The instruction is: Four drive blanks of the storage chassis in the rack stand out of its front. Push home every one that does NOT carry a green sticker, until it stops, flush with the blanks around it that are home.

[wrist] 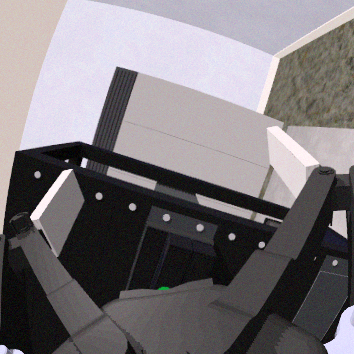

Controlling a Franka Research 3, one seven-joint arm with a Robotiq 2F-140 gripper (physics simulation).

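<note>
My gripper is open, its two pale pads wide apart with nothing between them, over the upper front of the black rack. The storage chassis shows below the middle as a dark recessed front under a grey strip with round studs. Its drive blanks are very dark, and their edges are hard to make out. One green sticker shows partly at the gripper's body, which hides the lower part of the chassis. I cannot tell which blanks stand out or whether any is touched.
The rack's open top frame runs across the view, with a row of round studs below it. A large light grey box with a dark ribbed side lies behind. A dark grey panel is at the lower right, partly behind the right finger.
</note>
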